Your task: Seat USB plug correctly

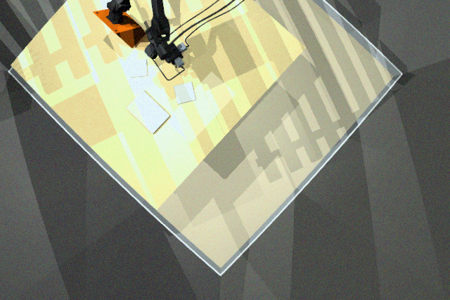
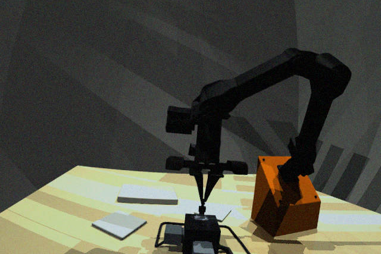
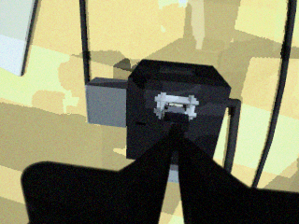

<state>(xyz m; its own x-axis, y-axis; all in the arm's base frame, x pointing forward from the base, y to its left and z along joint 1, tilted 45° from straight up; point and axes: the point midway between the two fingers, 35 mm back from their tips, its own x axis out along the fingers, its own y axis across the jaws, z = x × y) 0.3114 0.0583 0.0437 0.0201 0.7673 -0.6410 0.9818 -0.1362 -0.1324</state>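
My gripper tip is now 2 cm above the dark USB plug. Round my gripper tip: plate (20 cm ahead, 12 cm below, 10 cm to the right).
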